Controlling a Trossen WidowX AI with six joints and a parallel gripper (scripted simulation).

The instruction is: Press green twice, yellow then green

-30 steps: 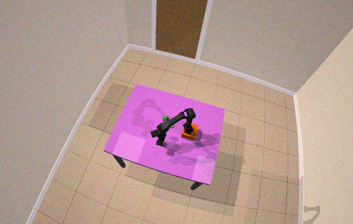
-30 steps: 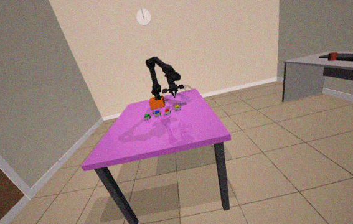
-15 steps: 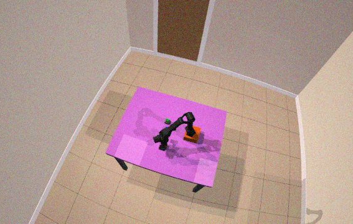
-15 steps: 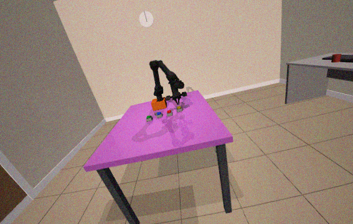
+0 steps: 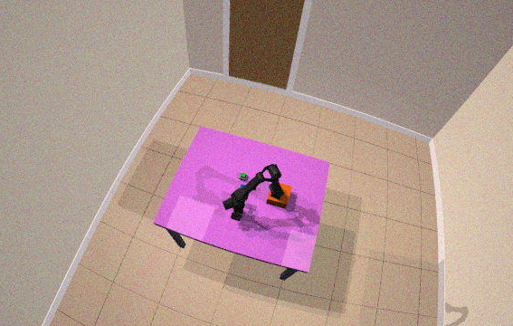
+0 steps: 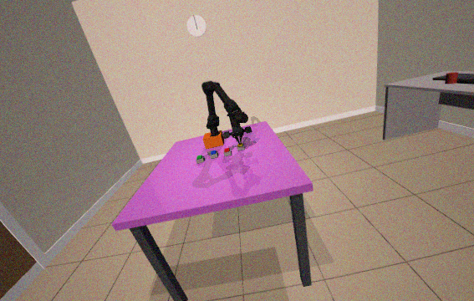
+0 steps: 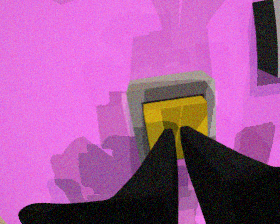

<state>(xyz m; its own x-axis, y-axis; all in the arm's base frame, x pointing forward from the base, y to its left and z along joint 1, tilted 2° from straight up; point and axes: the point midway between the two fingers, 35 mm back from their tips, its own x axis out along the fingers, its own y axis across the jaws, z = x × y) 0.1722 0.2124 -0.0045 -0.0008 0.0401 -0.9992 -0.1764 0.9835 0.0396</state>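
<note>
The yellow button lies 10 mm below my gripper tip. The rest, counted from my gripper tip: red button: 80 mm to the right, 60 mm ahead, 10 mm below; green button: 260 mm to the right, 110 mm ahead; blue button: 180 mm to the right, 60 mm ahead, 10 mm below.
</note>
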